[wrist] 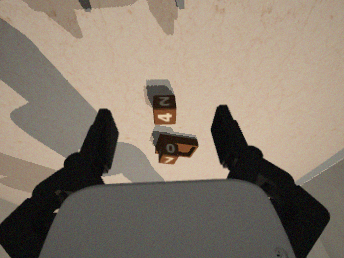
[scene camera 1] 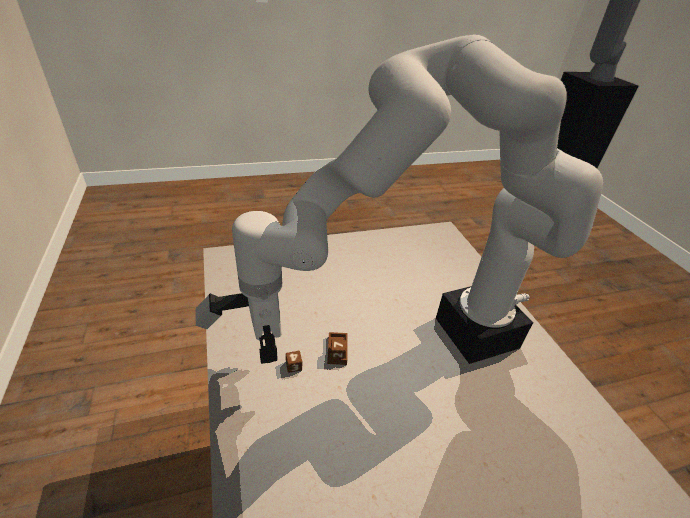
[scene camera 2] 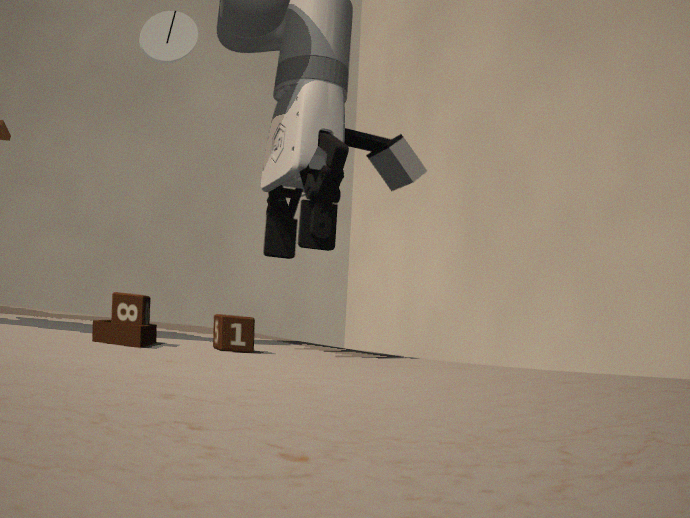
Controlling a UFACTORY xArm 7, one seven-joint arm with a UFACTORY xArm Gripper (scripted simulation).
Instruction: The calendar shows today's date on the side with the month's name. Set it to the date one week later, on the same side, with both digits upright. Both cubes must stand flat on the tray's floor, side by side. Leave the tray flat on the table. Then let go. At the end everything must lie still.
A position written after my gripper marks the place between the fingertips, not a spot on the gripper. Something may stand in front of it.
I see my gripper (scene camera 2: 296,253), a brown cube (scene camera 2: 231,333), a brown cube (scene camera 2: 132,309) and a brown calendar tray (scene camera 2: 140,336).
My gripper shows as well in the wrist view (wrist: 164,119) and in scene camera 1 (scene camera 1: 265,342).
